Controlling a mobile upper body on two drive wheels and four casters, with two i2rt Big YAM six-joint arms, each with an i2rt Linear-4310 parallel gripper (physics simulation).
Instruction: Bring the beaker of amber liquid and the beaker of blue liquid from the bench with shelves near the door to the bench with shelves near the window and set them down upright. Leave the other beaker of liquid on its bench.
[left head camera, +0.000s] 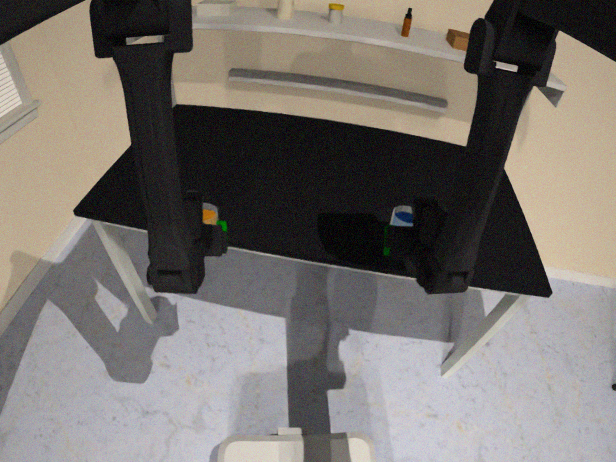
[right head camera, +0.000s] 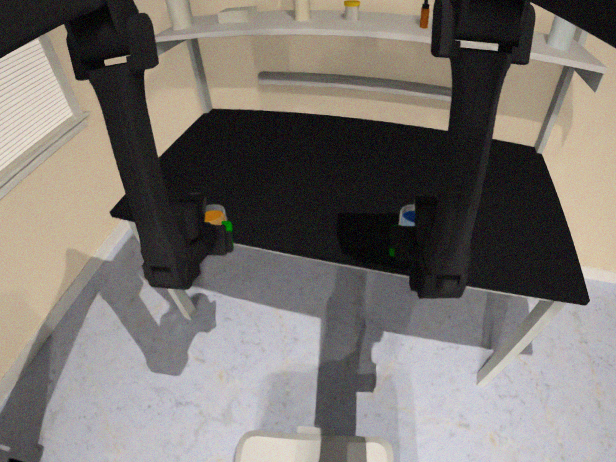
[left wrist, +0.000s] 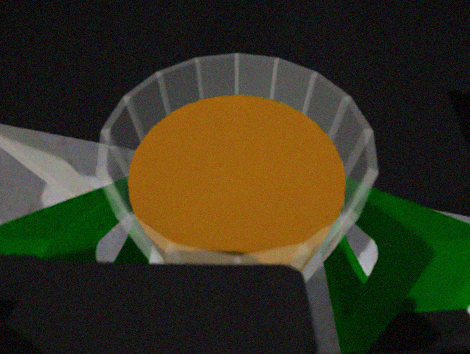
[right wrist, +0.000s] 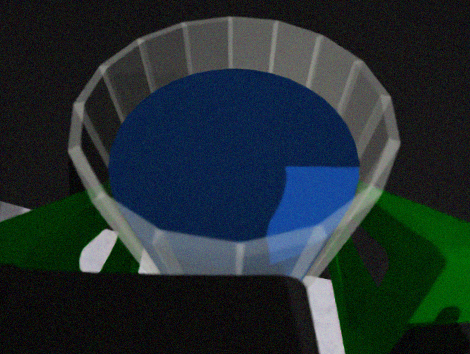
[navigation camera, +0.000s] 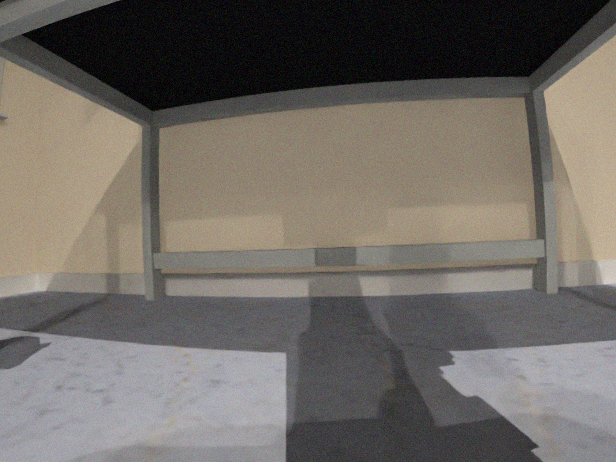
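Note:
My left gripper (left head camera: 212, 234) (right head camera: 218, 236) (left wrist: 236, 175) is shut on the beaker of amber liquid (left head camera: 210, 215) (right head camera: 215, 216) (left wrist: 237, 170). My right gripper (left head camera: 399, 237) (right head camera: 403, 239) (right wrist: 234, 177) is shut on the beaker of blue liquid (left head camera: 404, 217) (right head camera: 410, 216) (right wrist: 225, 150). Both beakers look upright, over the front part of the black bench top (left head camera: 300, 175) (right head camera: 325, 165), beside the window (left head camera: 9, 85) (right head camera: 35, 100). The fingers hide the beaker bases, so I cannot tell whether they touch the bench. The other beaker of liquid does not show.
A wall shelf (left head camera: 300, 26) (right head camera: 310, 27) behind the bench bears a yellow-lidded jar (left head camera: 335, 14), a brown bottle (left head camera: 406, 24), a brown box (left head camera: 457, 40) and a pale container (right head camera: 561, 34). Bench legs (left head camera: 482, 330) (navigation camera: 151, 210) stand at both sides, with a low crossbar (navigation camera: 250, 257) at the back.

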